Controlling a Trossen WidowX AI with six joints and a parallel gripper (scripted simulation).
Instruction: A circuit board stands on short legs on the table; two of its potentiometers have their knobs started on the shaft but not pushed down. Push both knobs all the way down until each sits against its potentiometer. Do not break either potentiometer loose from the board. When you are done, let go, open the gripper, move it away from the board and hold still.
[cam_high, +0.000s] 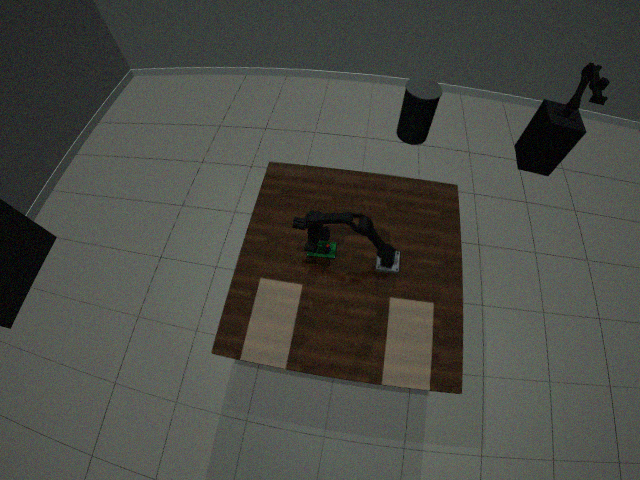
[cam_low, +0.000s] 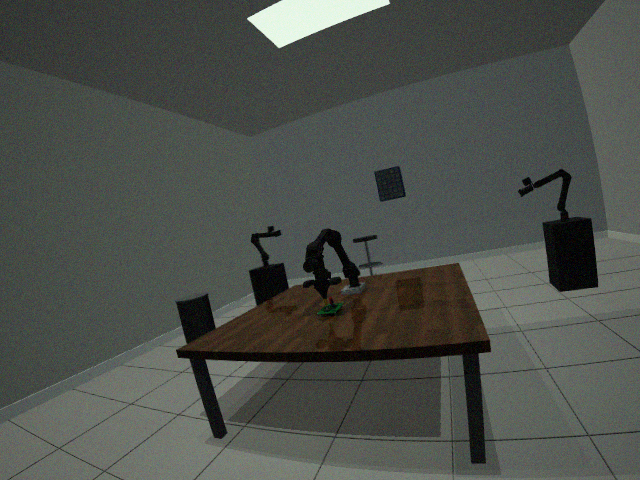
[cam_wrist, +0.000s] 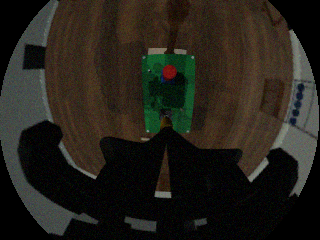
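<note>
The yellow knob lies 10 mm below my gripper tip. Round my gripper tip: red knob: 70 mm behind, 10 mm to the right, 30 mm below.
</note>
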